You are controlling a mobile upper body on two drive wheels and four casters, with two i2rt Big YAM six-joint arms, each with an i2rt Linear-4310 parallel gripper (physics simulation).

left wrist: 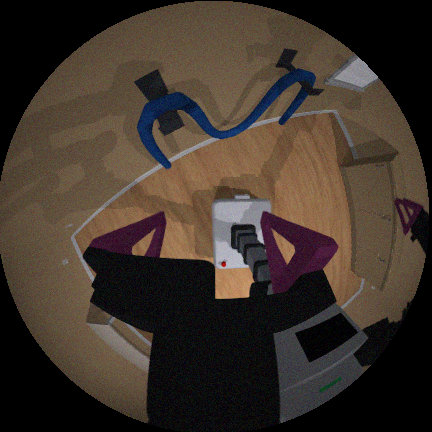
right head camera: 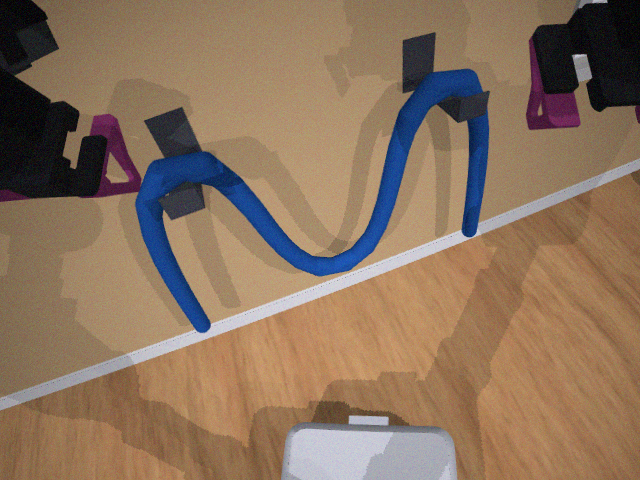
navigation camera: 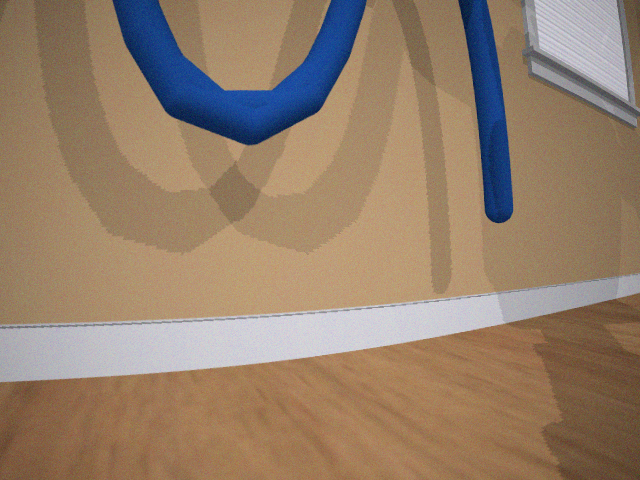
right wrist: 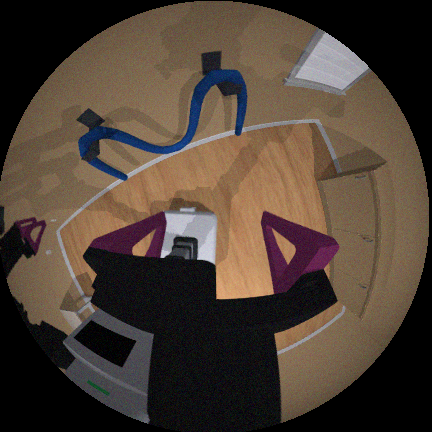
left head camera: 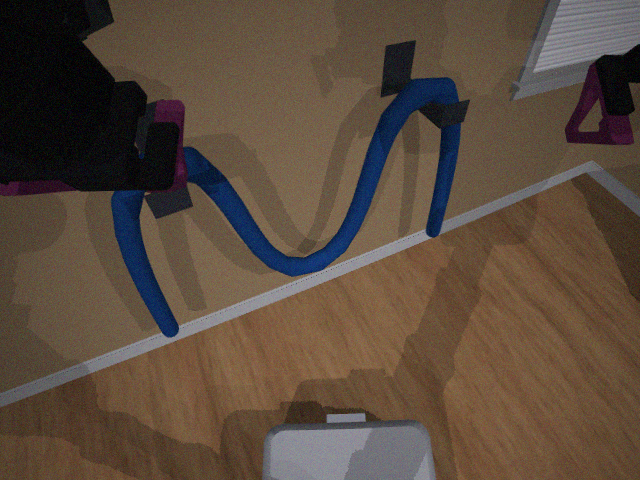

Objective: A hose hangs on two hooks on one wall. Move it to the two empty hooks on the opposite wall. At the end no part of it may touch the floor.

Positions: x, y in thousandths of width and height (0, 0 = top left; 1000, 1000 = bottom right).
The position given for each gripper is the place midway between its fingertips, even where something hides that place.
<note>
In view: the left gripper (left head camera: 210, 378), the right gripper (right head camera: 913, 247) and a window (navigation camera: 912, 116).
The left gripper shows as well in the left wrist view (left wrist: 492, 501) and in the right head camera view (right head camera: 155, 391). The right gripper also shows in the right wrist view (right wrist: 494, 501) and in the left head camera view (left head camera: 952, 282).
</note>
